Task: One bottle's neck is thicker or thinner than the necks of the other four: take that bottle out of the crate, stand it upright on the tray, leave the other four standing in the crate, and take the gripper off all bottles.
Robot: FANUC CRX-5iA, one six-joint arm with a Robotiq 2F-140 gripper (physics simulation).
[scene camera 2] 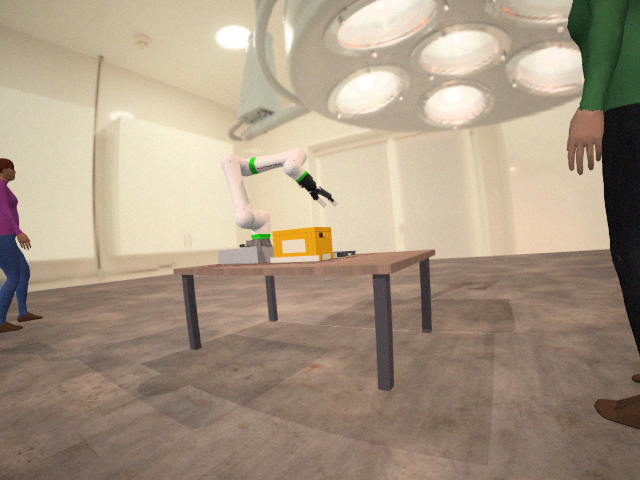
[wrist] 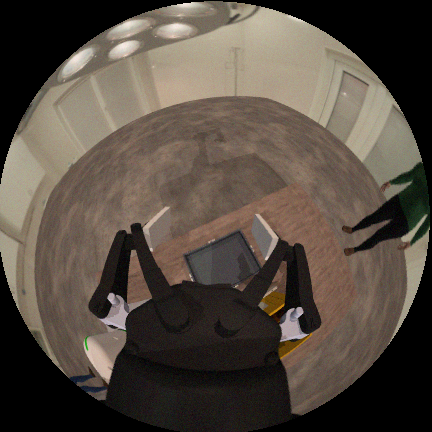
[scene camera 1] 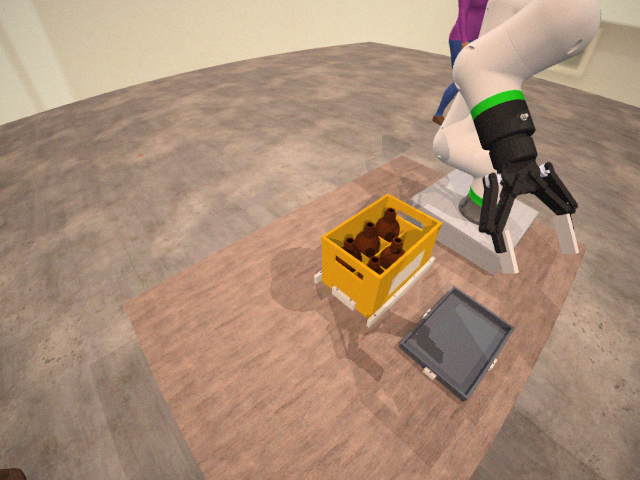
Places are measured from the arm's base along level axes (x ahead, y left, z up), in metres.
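Pixels of known places: gripper, fingertip midpoint: point(scene camera 2: 330, 205) point(wrist: 211, 219) point(scene camera 1: 541, 262); arm's base, origin of the base link: point(scene camera 1: 479, 212).
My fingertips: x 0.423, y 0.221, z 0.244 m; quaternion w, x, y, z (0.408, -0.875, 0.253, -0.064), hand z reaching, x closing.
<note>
Ahead of a thing's pixels: the offset from my fingertips to its top centre. "*": to the spot under its first point.
The yellow crate @[dx -0.016, dy -0.334, dz -0.153 m] point(scene camera 1: 347, 289) point(scene camera 2: 311, 246) point(wrist: 273, 302) stands on the table, partly hidden behind the gripper in the wrist view. Several dark brown bottles stand upright in it, among them a back one @[dx -0.106, dy -0.381, dz -0.165 m] point(scene camera 1: 388, 227), a middle one @[dx -0.013, dy -0.380, dz -0.165 m] point(scene camera 1: 367, 241) and a right one @[dx -0.019, dy -0.293, dz -0.165 m] point(scene camera 1: 392, 254). Their lower parts are hidden by the walls. I cannot tell which neck differs. The dark grey tray @[dx +0.002, dy -0.044, dz -0.303 m] point(scene camera 1: 467, 330) point(scene camera 2: 344, 253) point(wrist: 212, 265) lies flat beside the crate, with no bottle on it. My gripper point(scene camera 1: 539, 248) point(scene camera 2: 328, 203) point(wrist: 211, 219) is open and empty, high above the table and apart from all bottles.
White strips @[* dx +0.004, dy -0.231, dz -0.300 m] point(scene camera 1: 401, 291) edge the crate's foot, and small light blocks @[* dx +0.134, dy -0.046, dz -0.315 m] point(scene camera 1: 429, 373) sit around the tray. The arm's grey base block point(scene camera 1: 465, 242) point(scene camera 2: 238, 256) stands beside the crate. A large lamp point(scene camera 2: 392, 116) hangs overhead. Two people stand away from the table point(scene camera 2: 408, 258).
</note>
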